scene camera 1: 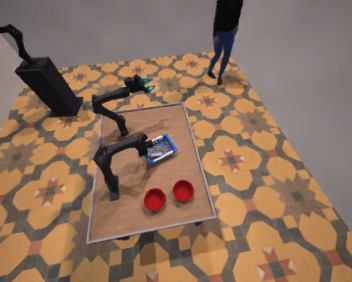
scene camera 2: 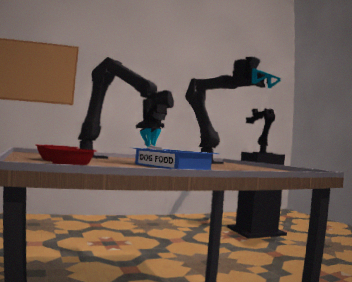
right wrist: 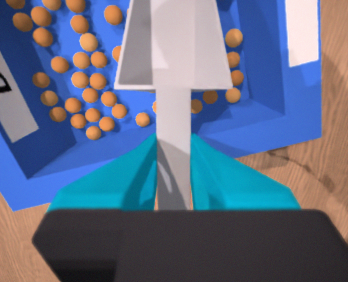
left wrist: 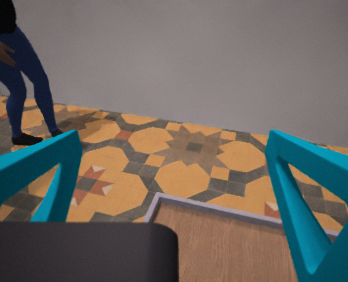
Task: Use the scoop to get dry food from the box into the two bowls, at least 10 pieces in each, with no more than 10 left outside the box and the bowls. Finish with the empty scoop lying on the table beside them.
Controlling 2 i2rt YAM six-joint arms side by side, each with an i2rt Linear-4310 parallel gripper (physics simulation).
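Frame: origin at the left arm's base, x ahead, y left, z up, level; metres.
Seen in the pictures: left gripper, fingertip midpoint: (scene camera 1: pixel 153 83) (scene camera 2: pixel 274 77) (left wrist: pixel 173 140); right gripper, fingertip midpoint: (scene camera 1: pixel 147 154) (scene camera 2: pixel 150 148) (right wrist: pixel 173 142); left arm's base, origin of the base link: (scene camera 1: pixel 122 128); right arm's base, origin of the base link: (scene camera 1: pixel 114 187).
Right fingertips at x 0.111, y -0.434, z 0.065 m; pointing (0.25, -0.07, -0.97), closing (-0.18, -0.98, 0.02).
Offsets run from my right fingertips to a thing's top centre.
The blue dog food box {dx +0.114, dy +0.023, dz -0.002 m} (scene camera 1: pixel 173 141) (scene camera 2: pixel 192 161) (right wrist: pixel 27 192) stands on the table with many round orange pieces {dx +0.015, dy +0.065, dz -0.051 m} (right wrist: pixel 92 115) inside. My right gripper (scene camera 1: pixel 148 150) (scene camera 2: pixel 150 144) (right wrist: pixel 173 142) is shut on the handle of the light grey scoop {dx +0.037, dy -0.007, dz +0.022 m} (right wrist: pixel 172 50) (scene camera 1: pixel 156 154), above the near rim of the box in the right wrist view. The scoop's pan is over the food; no pieces show in its visible part. Two red bowls {dx -0.079, dy -0.369, dz -0.012 m} (scene camera 1: pixel 155 200) {dx +0.139, dy -0.405, dz -0.012 m} (scene camera 1: pixel 183 191) stand lower in scene camera 1, with no food visible in them. My left gripper (scene camera 1: pixel 151 85) (scene camera 2: pixel 278 80) (left wrist: pixel 173 140) is open and empty, raised high.
The table has a raised grey edge (scene camera 1: pixel 194 141) (left wrist: pixel 215 207). A black pedestal (scene camera 1: pixel 49 85) (scene camera 2: pixel 260 205) with another dark arm stands on the floor beyond the table. A person (scene camera 1: pixel 226 45) (left wrist: pixel 25 80) stands on the floor away from the table.
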